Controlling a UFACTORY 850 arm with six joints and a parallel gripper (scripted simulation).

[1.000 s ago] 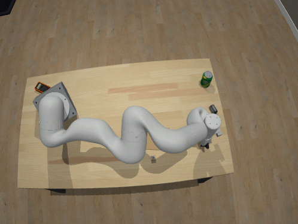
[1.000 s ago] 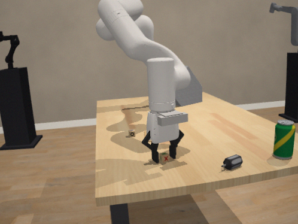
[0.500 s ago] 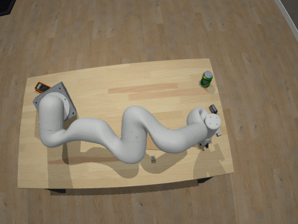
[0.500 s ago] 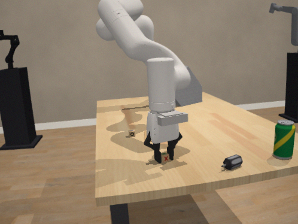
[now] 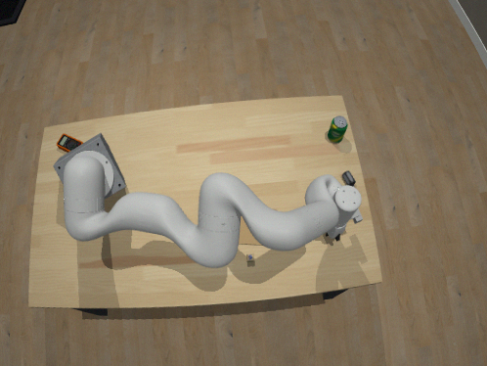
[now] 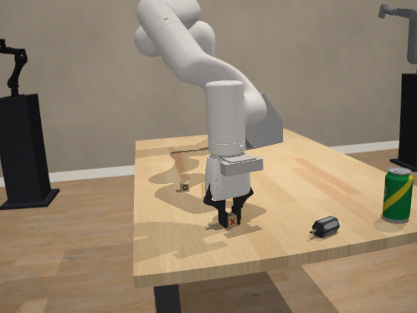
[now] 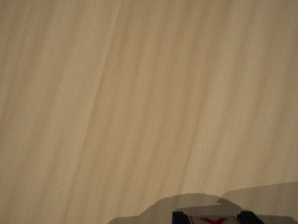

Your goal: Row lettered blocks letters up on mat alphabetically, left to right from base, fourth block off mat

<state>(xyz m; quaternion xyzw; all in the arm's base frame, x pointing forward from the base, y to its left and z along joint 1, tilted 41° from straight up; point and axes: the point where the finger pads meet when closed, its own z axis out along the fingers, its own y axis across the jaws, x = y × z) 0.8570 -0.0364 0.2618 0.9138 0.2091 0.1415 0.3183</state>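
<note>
The tan mat is 26 cm behind my hand, 3 cm to the left of it and 2 cm below it. Also, from my hand: green can: 40 cm to the left, 8 cm ahead, 4 cm above; orange meter: 106 cm behind, 41 cm to the left, 1 cm below.
</note>
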